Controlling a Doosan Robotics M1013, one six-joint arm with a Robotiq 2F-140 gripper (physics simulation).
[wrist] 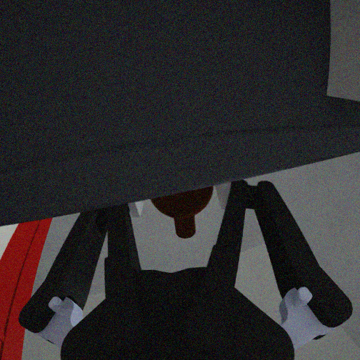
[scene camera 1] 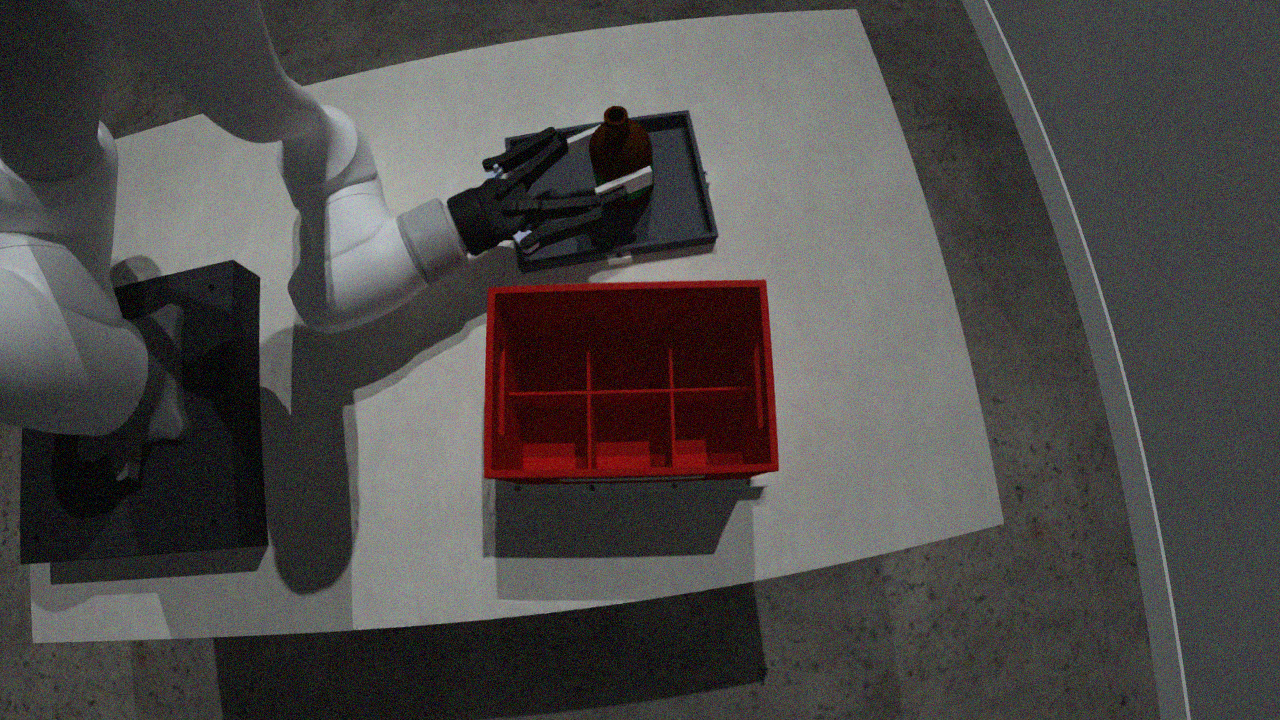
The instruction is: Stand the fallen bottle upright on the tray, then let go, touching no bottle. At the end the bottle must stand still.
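Pixels of known places: gripper, fingertip midpoint: (scene camera 1: pixel 635 149); arm's base, link origin: (scene camera 1: pixel 132 384).
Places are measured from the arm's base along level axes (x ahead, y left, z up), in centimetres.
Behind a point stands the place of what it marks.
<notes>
The brown bottle (scene camera 1: pixel 619 145) {x 69.4, y 10.5, z 7.1 cm} (wrist: pixel 184 205) is upright, neck up, over the tray in the scene view. A little of its green label shows beside the near finger. My gripper (scene camera 1: pixel 614 159) {x 71.7, y 12.5, z 2.1 cm} (wrist: pixel 178 165) reaches in low from the left and is shut on the bottle, with a pale fingertip pad on each side of its body. The dark grey tray (scene camera 1: pixel 682 192) {x 77.3, y 9.7, z -6.5 cm} (wrist: pixel 175 100) lies under the bottle. In the wrist view the tray hides the bottle's lower body, so whether its base touches the tray floor cannot be told.
A red crate (scene camera 1: pixel 626 286) {x 66.2, y -7.3, z 10.5 cm} (wrist: pixel 21 270) with thin dividers stands just in front of the tray. The tray's raised rim runs close to the gripper. The black base block (scene camera 1: pixel 223 402) {x 14.6, y -5.7, z 0.0 cm} is at the left of the pale table (scene camera 1: pixel 850 358) {x 92.5, y -16.7, z -7.0 cm}.
</notes>
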